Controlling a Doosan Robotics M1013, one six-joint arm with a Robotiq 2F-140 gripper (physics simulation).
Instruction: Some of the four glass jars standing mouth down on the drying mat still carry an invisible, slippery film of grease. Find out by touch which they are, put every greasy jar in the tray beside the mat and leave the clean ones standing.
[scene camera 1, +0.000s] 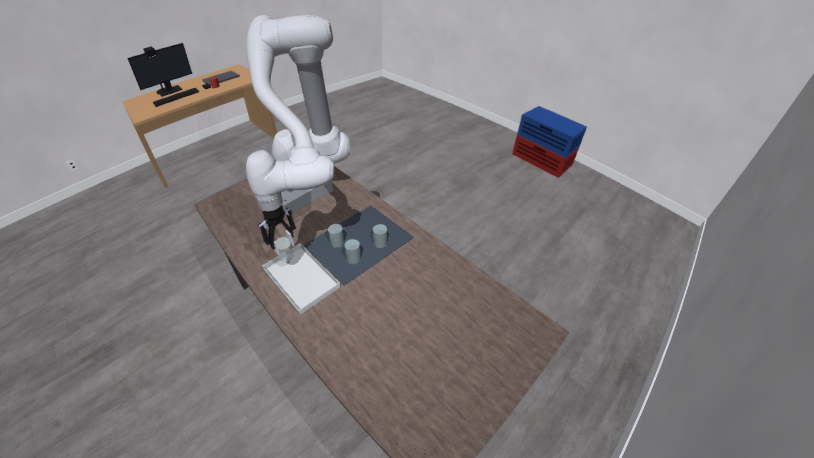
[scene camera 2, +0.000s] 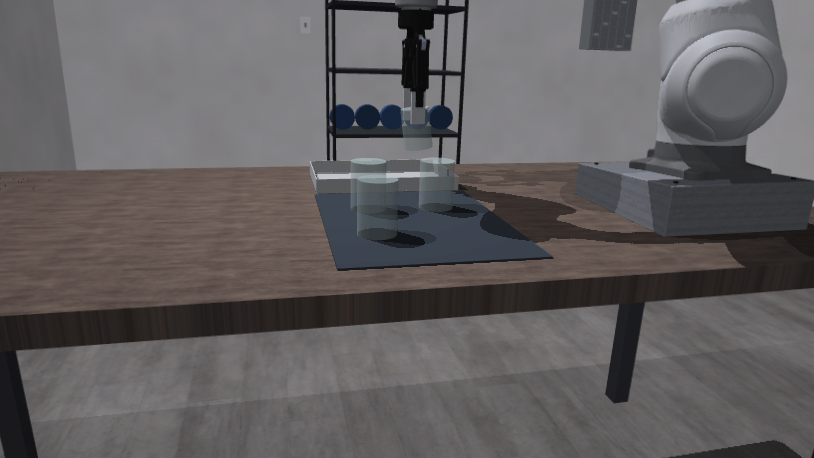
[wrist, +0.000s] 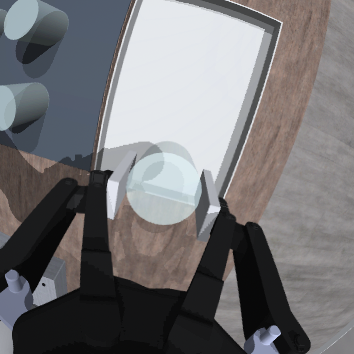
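Where they show: gripper, fingertip midpoint: (scene camera 1: 284, 248) (scene camera 2: 413, 122) (wrist: 166, 174); arm's base at its link origin: (scene camera 2: 696, 171).
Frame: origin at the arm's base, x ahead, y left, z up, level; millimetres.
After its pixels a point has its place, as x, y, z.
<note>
My gripper (scene camera 1: 280, 239) {462, -347, 53} (scene camera 2: 416, 111) {462, -347, 53} (wrist: 166, 174) {462, -347, 53} is shut on a pale, see-through glass jar (scene camera 1: 283, 248) {485, -359, 81} (scene camera 2: 418, 137) {459, -315, 24} (wrist: 164, 189) {461, -348, 84}. The held jar leans slightly in scene view 2 and hangs in the air over the robot-side end of the white tray (scene camera 1: 319, 296) {682, -354, -51} (scene camera 2: 341, 183) {638, -252, -58} (wrist: 200, 75) {566, -364, -77}. Three jars stand mouth down on the dark mat (scene camera 1: 343, 274) {649, -204, -75} (scene camera 2: 455, 244) {525, 107, -75} (wrist: 75, 100) {495, -186, -76}: one nearest the robot base (scene camera 1: 335, 235) (scene camera 2: 436, 185) (wrist: 27, 104), one on the tray side (scene camera 1: 352, 251) (scene camera 2: 367, 169) (wrist: 45, 25), and one farthest from the tray (scene camera 1: 379, 236) {650, 10, -1} (scene camera 2: 377, 210) {637, 65, -28}. Grease does not show.
The tray's low walls stand close beside the mat on the brown table (scene camera 1: 432, 319) {1059, -109, -79} (scene camera 2: 170, 244) {936, 19, -78}. The robot's grey base block (scene camera 2: 728, 210) {46, 134, -37} stands on the table at one end. A shelf rack (scene camera 2: 328, 74) with blue round things is behind the table.
</note>
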